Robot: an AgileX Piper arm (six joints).
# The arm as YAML. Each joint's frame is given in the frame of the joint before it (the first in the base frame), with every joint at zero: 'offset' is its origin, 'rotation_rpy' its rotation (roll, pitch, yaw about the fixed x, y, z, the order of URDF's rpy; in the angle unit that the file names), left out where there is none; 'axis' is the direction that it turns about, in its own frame. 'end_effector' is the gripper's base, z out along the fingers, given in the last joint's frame.
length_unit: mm
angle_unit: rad
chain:
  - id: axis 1
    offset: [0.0, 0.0, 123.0]
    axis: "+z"
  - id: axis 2
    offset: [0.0, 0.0, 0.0]
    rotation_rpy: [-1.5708, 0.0, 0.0]
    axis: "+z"
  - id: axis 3
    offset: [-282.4, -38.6, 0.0]
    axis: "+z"
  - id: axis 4
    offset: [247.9, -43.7, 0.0]
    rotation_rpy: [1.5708, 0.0, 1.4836]
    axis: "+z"
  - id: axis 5
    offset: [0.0, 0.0, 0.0]
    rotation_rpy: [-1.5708, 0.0, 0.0]
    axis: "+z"
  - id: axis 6
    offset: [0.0, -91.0, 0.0]
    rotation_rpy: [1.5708, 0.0, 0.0]
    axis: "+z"
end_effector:
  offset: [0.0, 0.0, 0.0]
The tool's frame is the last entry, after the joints.
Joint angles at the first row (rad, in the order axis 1, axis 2, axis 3, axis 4, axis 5, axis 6):
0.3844 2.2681 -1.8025 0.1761 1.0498 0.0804
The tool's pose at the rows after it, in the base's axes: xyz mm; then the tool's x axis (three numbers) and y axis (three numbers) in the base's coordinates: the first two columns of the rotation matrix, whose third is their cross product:
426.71 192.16 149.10 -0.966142 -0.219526 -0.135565 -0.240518 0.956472 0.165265
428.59 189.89 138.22 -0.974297 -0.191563 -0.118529 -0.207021 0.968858 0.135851
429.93 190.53 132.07 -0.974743 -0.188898 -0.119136 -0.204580 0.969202 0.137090
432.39 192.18 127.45 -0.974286 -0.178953 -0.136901 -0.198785 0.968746 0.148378
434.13 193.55 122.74 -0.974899 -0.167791 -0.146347 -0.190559 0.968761 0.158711
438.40 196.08 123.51 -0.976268 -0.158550 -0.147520 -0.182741 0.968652 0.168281
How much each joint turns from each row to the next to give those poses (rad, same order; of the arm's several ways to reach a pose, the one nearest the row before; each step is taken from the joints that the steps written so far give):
0.0112 0.0098 0.0000 -0.0100 -0.0237 0.0053
0.0000 0.0226 0.0000 -0.0360 -0.0061 0.0472
0.0000 0.0136 -0.0001 0.0021 -0.0145 0.0000
0.0000 0.0108 0.0001 0.0105 -0.0312 0.0000
0.0000 0.0109 0.0000 0.0104 -0.0230 0.0022
0.0000 0.0167 -0.0352 0.0077 0.0144 0.0070

